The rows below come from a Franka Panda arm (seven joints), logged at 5 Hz.
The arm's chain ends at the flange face. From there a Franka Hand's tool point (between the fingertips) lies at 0.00 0.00 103.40 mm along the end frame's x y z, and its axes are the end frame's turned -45 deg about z.
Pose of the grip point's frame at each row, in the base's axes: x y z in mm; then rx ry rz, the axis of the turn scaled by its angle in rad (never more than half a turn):
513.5 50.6 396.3 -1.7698 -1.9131 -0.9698
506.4 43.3 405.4 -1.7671 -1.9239 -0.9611
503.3 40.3 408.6 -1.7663 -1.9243 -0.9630
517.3 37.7 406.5 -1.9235 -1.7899 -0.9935
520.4 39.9 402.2 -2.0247 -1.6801 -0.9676
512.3 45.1 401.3 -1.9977 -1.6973 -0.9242
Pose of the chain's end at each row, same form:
494.2 -20.7 468.7 -2.2263 -1.0253 -0.6601
487.6 -27.5 478.4 -2.2290 -1.0362 -0.6541
484.4 -30.6 481.5 -2.2281 -1.0367 -0.6559
490.1 -30.7 479.1 -2.3102 -0.8610 -0.6920
490.9 -26.5 475.8 -2.3629 -0.7308 -0.6682
486.8 -21.9 475.9 -2.3539 -0.7581 -0.6218

